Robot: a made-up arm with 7 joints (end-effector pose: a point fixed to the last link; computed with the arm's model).
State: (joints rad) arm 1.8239 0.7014 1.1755 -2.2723 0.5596 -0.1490 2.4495
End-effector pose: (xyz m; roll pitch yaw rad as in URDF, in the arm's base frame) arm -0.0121 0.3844 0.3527 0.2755 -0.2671 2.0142
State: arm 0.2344 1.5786 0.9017 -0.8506 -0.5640 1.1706 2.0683
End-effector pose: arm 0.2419 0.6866 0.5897 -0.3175 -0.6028 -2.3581
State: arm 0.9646 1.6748 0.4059 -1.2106 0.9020 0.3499 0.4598
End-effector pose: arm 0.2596 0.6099 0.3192 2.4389 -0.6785 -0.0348
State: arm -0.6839 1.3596 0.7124 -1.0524 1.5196 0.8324 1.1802
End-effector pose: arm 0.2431 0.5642 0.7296 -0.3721 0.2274 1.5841
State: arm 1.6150 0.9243 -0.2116 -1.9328 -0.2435 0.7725 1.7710
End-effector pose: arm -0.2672 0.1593 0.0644 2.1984 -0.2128 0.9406
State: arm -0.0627 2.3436 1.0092 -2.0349 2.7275 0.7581 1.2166
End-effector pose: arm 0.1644 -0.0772 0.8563 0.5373 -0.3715 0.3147
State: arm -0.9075 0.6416 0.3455 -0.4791 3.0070 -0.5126 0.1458
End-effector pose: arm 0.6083 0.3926 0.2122 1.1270 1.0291 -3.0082
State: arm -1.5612 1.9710 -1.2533 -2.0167 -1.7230 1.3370 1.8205
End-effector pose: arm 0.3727 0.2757 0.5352 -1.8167 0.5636 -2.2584
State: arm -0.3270 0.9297 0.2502 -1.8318 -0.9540 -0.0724 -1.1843
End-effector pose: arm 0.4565 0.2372 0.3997 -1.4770 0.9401 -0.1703
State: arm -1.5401 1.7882 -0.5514 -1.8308 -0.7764 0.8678 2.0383
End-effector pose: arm 0.3000 0.1763 0.7558 -1.5524 -0.0260 -2.9302
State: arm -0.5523 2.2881 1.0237 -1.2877 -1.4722 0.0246 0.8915
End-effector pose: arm -0.0712 0.1874 1.0572 -1.2596 0.2380 -0.7735
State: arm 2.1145 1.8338 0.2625 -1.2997 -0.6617 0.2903 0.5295
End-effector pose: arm -0.1693 0.6188 0.2256 1.2551 0.8449 -1.8448
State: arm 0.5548 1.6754 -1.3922 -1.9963 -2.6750 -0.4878 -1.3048
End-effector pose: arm -0.1950 0.3248 0.0928 2.0640 0.3128 0.9317
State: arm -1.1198 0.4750 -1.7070 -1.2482 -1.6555 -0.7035 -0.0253
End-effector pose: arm 0.4505 -0.1187 -0.0487 1.6868 0.2308 2.0860
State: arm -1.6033 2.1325 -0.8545 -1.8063 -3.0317 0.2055 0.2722
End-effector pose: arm 0.2082 0.3161 0.7744 -0.5579 -0.3217 1.1831
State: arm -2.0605 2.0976 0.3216 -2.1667 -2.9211 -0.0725 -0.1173
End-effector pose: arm -0.3371 0.1212 0.6687 -2.5716 -0.6574 2.1356
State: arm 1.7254 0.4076 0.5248 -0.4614 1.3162 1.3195 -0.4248
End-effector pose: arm -0.7207 0.2125 0.3839 2.4767 0.3326 2.3264
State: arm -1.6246 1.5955 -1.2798 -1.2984 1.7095 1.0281 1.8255
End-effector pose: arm 0.4888 0.2923 0.6197 0.7182 0.0493 1.6269
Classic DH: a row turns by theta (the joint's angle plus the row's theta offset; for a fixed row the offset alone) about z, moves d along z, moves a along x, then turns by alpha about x. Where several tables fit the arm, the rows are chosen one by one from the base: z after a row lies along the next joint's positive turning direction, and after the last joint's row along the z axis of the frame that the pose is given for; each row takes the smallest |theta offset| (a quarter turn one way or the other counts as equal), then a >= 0, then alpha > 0; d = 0 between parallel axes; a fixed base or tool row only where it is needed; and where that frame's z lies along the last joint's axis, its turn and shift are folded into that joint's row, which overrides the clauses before.
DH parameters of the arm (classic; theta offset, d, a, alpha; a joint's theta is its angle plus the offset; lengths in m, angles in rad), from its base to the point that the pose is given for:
base (fixed): 0 0.3812 0.0024 -1.2217
joint 1: -1.5708 0.0288 0.0265 -1.5708
joint 2: 1.2217 -0.0245 -0.018 1.5708
joint 3: 1.5708 -0.3719 0.0425 -1.5708
joint 4: 0 -0.0338 -0.0288 1.5708
joint 5: 0 -0.4001 0.0205 -1.5708
joint 6: 0 -0.0358 0.0104 1.5708
joint 7: 0 0.0108 0.0025 1.5708
tool (fixed): 0 -0.0096 0 0

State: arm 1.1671 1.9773 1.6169 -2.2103 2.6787 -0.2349 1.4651
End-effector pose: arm 0.3767 0.0890 0.6362 -0.3277 0.4525 0.7466
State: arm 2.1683 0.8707 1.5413 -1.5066 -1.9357 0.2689 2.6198
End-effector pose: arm -0.1512 0.5884 0.6661 -2.9583 0.0217 -0.5879
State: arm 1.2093 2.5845 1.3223 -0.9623 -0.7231 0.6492 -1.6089
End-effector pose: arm 0.6936 0.2525 0.5776 -0.7825 0.3067 1.4595
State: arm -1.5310 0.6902 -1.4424 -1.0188 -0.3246 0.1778 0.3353
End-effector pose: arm 0.6432 -0.0842 0.2757 3.0889 0.1852 -2.0882
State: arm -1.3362 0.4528 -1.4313 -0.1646 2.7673 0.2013 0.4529
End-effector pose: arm 0.7180 0.1274 0.2297 0.3267 -0.0749 1.3844
